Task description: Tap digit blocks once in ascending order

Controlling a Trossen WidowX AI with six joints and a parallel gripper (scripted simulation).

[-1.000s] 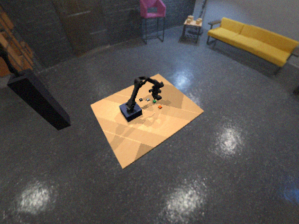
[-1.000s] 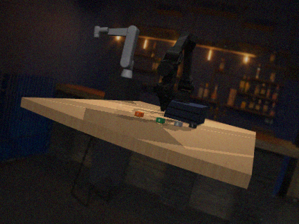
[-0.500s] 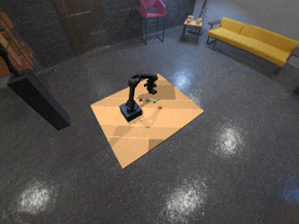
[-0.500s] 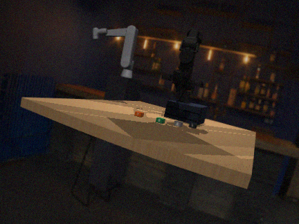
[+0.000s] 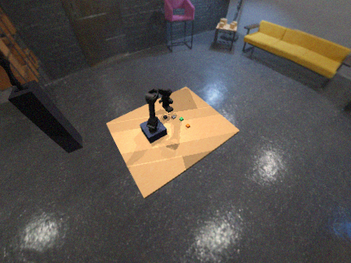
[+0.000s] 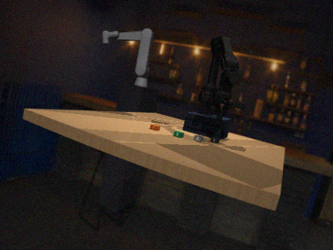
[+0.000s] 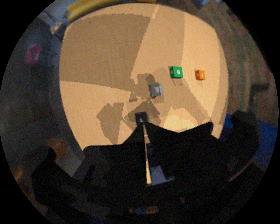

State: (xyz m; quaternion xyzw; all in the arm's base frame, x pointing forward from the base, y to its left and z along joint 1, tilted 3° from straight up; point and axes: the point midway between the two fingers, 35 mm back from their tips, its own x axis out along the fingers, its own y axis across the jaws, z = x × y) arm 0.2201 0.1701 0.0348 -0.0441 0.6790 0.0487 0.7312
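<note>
Right now my gripper tip is 20 mm past the dark block and 80 mm above it. The rest, counted from my gripper tip: grey block: 60 mm ahead, 40 mm to the right, 80 mm below; orange block: 130 mm ahead, 220 mm to the right, 80 mm below; green block: 120 mm ahead, 110 mm to the right, 80 mm below.
</note>
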